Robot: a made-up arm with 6 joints.
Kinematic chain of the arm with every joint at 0, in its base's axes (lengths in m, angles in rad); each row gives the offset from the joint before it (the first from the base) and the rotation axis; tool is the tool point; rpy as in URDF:
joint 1: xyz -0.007 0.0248 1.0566 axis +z
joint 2: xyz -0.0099 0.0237 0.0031 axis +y
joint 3: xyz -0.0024 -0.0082 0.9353 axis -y
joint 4: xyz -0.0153 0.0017 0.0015 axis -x
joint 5: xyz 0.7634 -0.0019 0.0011 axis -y
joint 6: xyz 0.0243 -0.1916 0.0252 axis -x
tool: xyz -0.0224 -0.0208 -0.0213 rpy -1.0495 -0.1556 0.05
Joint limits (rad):
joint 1: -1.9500..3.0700
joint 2: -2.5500..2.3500
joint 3: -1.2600..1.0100
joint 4: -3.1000..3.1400
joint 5: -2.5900..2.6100
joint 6: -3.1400..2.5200
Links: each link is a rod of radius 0.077 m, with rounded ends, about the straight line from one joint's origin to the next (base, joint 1, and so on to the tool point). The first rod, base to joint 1, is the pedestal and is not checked.
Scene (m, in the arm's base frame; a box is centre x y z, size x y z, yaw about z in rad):
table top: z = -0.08
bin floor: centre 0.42 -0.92 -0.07 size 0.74 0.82 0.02 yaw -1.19
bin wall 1: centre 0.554 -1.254 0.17 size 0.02 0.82 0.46 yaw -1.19
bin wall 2: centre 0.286 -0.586 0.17 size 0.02 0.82 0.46 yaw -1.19
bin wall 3: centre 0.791 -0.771 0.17 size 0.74 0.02 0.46 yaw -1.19
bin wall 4: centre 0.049 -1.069 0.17 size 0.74 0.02 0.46 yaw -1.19
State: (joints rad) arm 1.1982 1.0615 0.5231 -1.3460 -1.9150 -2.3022
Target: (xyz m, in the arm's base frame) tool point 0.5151 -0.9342 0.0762
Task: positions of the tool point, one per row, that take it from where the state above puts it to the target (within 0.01 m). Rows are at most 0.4 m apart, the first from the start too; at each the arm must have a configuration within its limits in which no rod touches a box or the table.
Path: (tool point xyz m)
1: 0.8264 1.0934 0.9346
2: 1.0651 0.8006 0.8864
3: 1.2067 0.4596 0.8407
4: 1.2437 0.1018 0.7979
5: 1.1783 -0.2421 0.7580
6: 1.0218 -0.5435 0.7210
7: 0.7927 -0.7795 0.6873
8: 0.5151 -0.9342 0.6565
9: 0.5356 -0.9678 0.4670
10: 0.5358 -0.9680 0.2708
11: 0.5151 -0.9341 0.0761

